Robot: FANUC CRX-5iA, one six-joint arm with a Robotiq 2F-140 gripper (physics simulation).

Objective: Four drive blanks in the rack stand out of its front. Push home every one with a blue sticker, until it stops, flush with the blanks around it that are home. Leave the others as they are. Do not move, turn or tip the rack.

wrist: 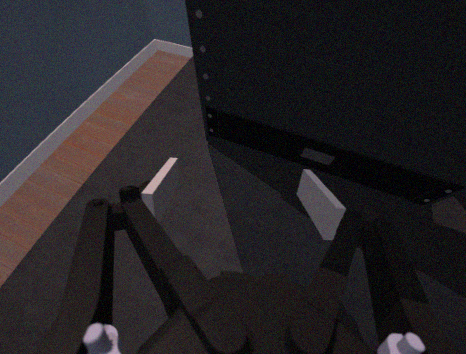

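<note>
The rack (330, 75) shows as a large, very dark panel filling the upper right of the wrist view. A row of small pale screws runs down its left edge, and a small grey patch (318, 156) shows on the dark strip along its bottom. The drive blanks and any blue stickers cannot be made out. My gripper (240, 176) is open, with its two pale finger pads wide apart and no thing between them. In the view the pads lie below the rack's bottom strip, and I see no contact with the rack.
A dark grey surface (165, 125) lies under the gripper and to the left of the rack. Beyond it, a strip of brown wood (100, 125) with a pale raised edge (112, 87) runs along the left. A dim brownish patch (450, 212) shows at the far right.
</note>
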